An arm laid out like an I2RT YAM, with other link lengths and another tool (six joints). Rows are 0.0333 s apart.
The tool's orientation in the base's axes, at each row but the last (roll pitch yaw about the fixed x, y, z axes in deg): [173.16, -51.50, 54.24]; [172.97, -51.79, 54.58]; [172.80, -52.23, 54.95]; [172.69, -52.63, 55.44]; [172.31, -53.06, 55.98]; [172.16, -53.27, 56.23]
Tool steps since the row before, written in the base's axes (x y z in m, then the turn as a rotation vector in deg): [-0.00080, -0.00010, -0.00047, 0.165, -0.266, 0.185]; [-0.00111, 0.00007, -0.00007, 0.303, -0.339, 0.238]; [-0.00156, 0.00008, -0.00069, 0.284, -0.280, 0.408]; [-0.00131, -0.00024, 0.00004, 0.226, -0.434, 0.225]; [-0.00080, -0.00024, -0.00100, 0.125, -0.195, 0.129]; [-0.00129, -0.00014, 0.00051, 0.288, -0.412, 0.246]
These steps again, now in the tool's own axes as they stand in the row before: [-0.00071, -0.00057, -0.00021, 0.070, 0.312, -0.173]; [-0.00042, -0.00089, -0.00053, 0.125, 0.468, -0.170]; [-0.00105, -0.00128, -0.00040, 0.282, 0.428, -0.250]; [-0.00054, -0.00084, -0.00089, 0.040, 0.469, -0.261]; [-0.00119, -0.00054, 0.00001, 0.048, 0.231, -0.121]; [-0.00009, -0.00085, -0.00110, 0.088, 0.504, -0.227]
